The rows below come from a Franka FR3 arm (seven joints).
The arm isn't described. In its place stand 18 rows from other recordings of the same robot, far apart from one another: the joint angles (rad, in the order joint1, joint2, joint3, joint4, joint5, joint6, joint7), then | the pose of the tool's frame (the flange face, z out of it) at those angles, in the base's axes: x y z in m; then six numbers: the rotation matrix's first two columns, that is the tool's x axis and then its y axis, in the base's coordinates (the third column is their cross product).
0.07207 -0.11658 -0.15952 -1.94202 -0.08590 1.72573 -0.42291 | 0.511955, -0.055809, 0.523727, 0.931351, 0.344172, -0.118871, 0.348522, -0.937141, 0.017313
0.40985 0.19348 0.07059 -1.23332 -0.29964 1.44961 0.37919 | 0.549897, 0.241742, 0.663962, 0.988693, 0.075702, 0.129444, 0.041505, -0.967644, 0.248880
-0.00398 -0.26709 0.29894 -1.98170 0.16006 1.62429 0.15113 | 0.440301, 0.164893, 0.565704, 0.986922, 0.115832, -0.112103, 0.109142, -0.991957, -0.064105
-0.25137 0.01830 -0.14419 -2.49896 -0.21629 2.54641 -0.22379 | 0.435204, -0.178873, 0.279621, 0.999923, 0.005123, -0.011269, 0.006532, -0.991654, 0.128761
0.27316 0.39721 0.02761 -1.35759 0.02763 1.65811 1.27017 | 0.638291, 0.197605, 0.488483, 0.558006, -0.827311, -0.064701, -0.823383, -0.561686, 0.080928
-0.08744 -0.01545 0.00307 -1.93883 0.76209 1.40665 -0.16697 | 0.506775, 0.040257, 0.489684, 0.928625, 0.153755, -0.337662, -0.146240, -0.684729, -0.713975
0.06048 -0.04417 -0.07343 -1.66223 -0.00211 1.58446 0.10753 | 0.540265, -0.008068, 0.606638, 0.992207, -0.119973, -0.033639, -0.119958, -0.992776, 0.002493
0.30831 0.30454 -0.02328 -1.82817 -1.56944 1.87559 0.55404 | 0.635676, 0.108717, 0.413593, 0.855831, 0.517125, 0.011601, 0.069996, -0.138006, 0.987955
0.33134 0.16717 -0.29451 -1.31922 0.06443 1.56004 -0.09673 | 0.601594, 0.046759, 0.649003, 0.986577, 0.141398, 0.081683, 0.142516, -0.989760, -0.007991
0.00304 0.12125 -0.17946 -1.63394 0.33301 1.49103 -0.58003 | 0.568992, -0.058669, 0.527523, 0.922038, 0.384023, -0.048703, 0.336039, -0.856511, -0.391747
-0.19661 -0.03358 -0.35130 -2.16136 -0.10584 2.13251 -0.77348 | 0.449773, -0.280818, 0.411109, 0.959520, 0.276421, -0.053964, 0.279312, -0.958542, 0.056416
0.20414 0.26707 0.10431 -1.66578 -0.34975 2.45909 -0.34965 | 0.650870, 0.199946, 0.509682, 0.551122, 0.763136, 0.337473, 0.626509, -0.645576, 0.436713
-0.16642 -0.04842 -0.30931 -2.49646 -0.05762 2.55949 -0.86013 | 0.423140, -0.216526, 0.312434, 0.906385, 0.418952, 0.054269, 0.412821, -0.905656, 0.096778
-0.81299 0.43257 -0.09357 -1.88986 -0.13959 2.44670 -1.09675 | 0.400457, -0.505514, 0.289226, 0.953759, 0.291789, -0.072134, 0.299975, -0.939175, 0.167227
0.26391 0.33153 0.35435 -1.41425 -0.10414 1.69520 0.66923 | 0.555879, 0.342971, 0.518792, 0.998158, -0.052638, -0.030174, -0.052335, -0.998572, 0.010747
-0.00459 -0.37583 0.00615 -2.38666 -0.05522 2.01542 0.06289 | 0.431850, -0.002463, 0.461784, 0.999255, -0.037915, 0.007209, -0.038238, -0.997923, 0.051837
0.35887 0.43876 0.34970 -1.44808 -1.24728 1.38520 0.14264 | 0.590909, 0.298085, 0.482390, 0.859447, 0.453151, -0.236654, 0.374675, -0.243394, 0.894638
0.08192 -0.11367 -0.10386 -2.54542 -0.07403 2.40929 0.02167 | 0.444426, -0.009633, 0.309622, 0.999660, 0.012389, -0.022948, 0.013231, -0.999230, 0.036944
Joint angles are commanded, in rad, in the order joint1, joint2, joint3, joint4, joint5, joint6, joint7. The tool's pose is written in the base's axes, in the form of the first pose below.
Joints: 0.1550, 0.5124, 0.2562, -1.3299, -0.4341, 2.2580, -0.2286
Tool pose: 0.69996, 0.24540, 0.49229, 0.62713, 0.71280, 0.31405, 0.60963, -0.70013, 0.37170
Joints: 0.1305, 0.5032, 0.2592, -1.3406, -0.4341, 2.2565, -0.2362
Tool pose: 0.70267, 0.22987, 0.49351, 0.63813, 0.70541, 0.30854, 0.60052, -0.70680, 0.37392
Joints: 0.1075, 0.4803, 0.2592, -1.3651, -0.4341, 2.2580, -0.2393
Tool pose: 0.70183, 0.21416, 0.49768, 0.64966, 0.69651, 0.30465, 0.58815, -0.71440, 0.37908
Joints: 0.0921, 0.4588, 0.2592, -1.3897, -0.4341, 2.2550, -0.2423
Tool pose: 0.69905, 0.20359, 0.50013, 0.65853, 0.69198, 0.29580, 0.58213, -0.71750, 0.38252
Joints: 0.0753, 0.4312, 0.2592, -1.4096, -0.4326, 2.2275, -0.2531
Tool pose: 0.69462, 0.19044, 0.50631, 0.67277, 0.68805, 0.27197, 0.57855, -0.71839, 0.38625
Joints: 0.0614, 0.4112, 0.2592, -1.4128, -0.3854, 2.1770, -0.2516
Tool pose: 0.69032, 0.17913, 0.51243, 0.71149, 0.65301, 0.25954, 0.56387, -0.75096, 0.34365
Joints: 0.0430, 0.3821, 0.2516, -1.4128, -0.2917, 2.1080, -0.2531
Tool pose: 0.68393, 0.16201, 0.52340, 0.76520, 0.59244, 0.25197, 0.53523, -0.80291, 0.26241
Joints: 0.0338, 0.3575, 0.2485, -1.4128, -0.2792, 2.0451, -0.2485
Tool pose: 0.67674, 0.15156, 0.53285, 0.79181, 0.57009, 0.21918, 0.51974, -0.81740, 0.24846
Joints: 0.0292, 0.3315, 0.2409, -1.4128, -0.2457, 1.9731, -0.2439
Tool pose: 0.66743, 0.14277, 0.54180, 0.82115, 0.54017, 0.18419, 0.50268, -0.83738, 0.21474
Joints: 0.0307, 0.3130, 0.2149, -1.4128, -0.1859, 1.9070, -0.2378
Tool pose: 0.66035, 0.13033, 0.54552, 0.85571, 0.49468, 0.15187, 0.47300, -0.86676, 0.15810
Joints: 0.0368, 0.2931, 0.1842, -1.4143, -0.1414, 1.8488, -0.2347
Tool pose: 0.65299, 0.11827, 0.55059, 0.88043, 0.45862, 0.12047, 0.44594, -0.88720, 0.11838
